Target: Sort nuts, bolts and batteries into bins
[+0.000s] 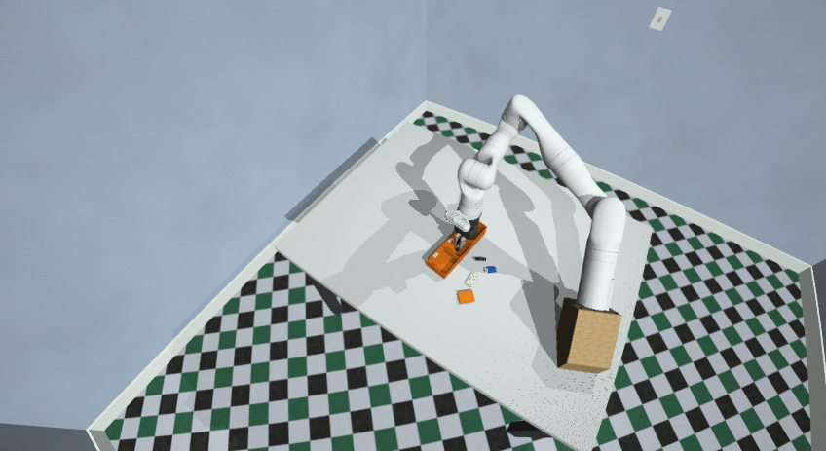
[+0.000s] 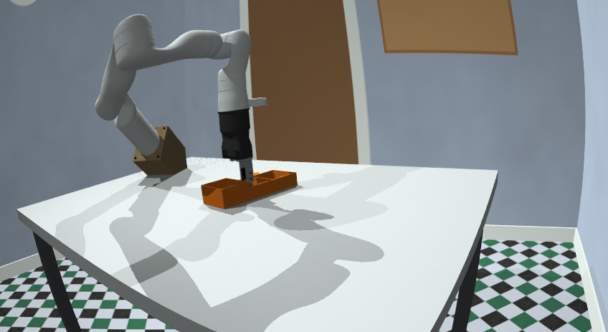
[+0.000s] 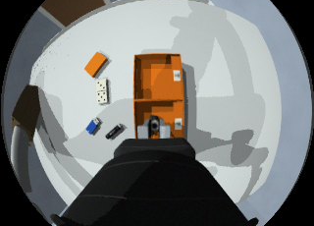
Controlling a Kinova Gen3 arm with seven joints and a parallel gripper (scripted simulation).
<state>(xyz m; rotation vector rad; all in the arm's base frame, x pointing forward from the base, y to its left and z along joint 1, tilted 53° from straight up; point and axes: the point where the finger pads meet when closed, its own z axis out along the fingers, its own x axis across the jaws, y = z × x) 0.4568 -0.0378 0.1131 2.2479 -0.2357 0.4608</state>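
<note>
The grey nut is 20 mm below my hand. Also, from my hand: bolt: 40 mm below; orange bin: 10 mm ahead, 30 mm below; black cylinder: 90 mm behind, 10 mm to the left, 40 mm below.
</note>
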